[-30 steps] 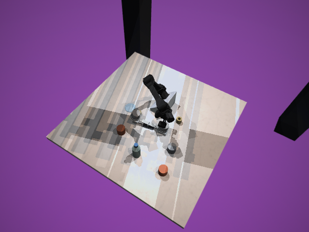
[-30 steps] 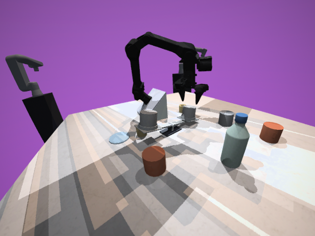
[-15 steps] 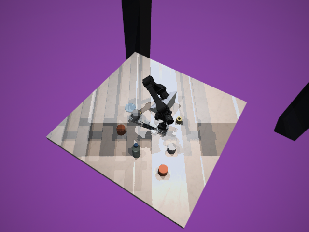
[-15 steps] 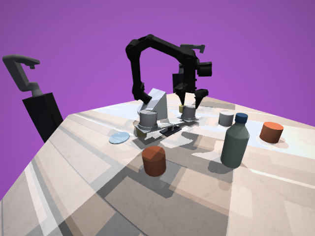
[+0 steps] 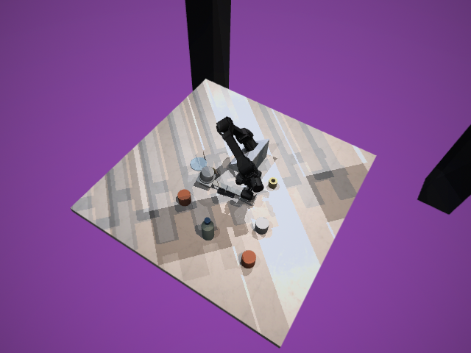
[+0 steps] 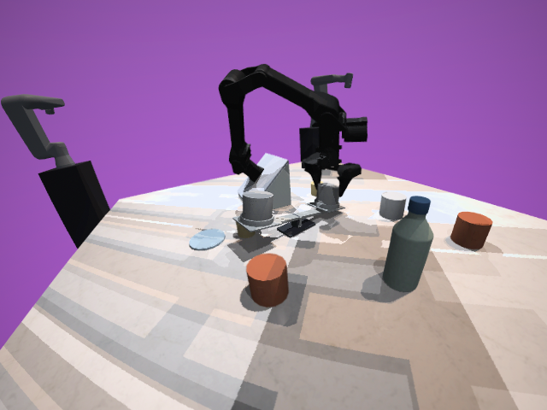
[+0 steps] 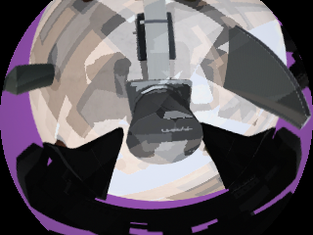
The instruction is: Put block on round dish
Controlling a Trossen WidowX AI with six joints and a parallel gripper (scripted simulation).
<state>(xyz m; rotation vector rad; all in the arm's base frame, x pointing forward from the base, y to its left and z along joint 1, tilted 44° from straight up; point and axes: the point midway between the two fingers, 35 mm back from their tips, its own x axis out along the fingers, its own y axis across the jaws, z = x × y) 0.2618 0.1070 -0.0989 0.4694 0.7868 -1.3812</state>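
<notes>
The grey block is 2 cm below my gripper tip. The rest, counted from my gripper tip: bottle: 31 cm ahead, 7 cm to the right, 5 cm above; then pale blue round dish: 38 cm to the right, 6 cm below, 4 cm behind; then black balance: 13 cm to the right, 4 cm below, 3 cm ahead.
</notes>
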